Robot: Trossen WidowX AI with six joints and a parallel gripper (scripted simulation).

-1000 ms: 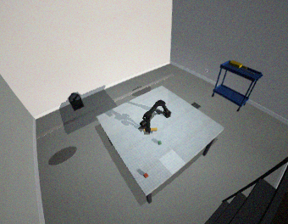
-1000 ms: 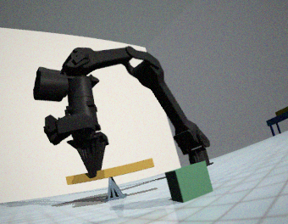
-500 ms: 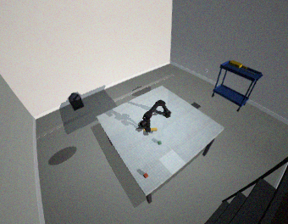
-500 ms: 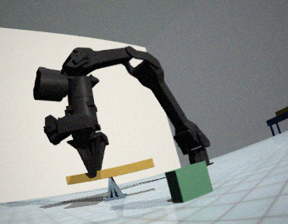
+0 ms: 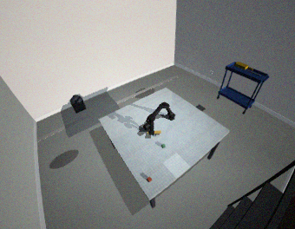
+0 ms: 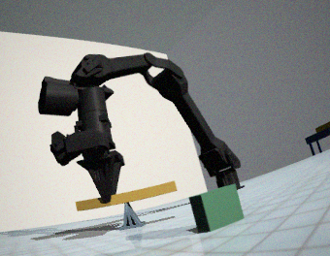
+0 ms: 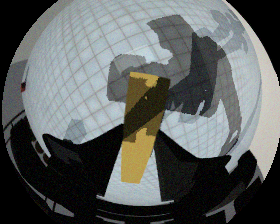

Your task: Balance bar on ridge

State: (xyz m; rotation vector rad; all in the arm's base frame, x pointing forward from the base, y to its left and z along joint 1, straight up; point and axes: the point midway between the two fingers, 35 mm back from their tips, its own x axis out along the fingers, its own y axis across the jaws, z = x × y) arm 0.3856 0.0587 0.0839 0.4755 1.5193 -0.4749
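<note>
Now: the yellow bar 20 mm to the left of my gripper tip and 20 mm behind it. From my gripper tip the other things lie so: green block (220 mm to the left, 30 mm below); then red object (440 mm to the left, 350 mm ahead, 30 mm below).
</note>
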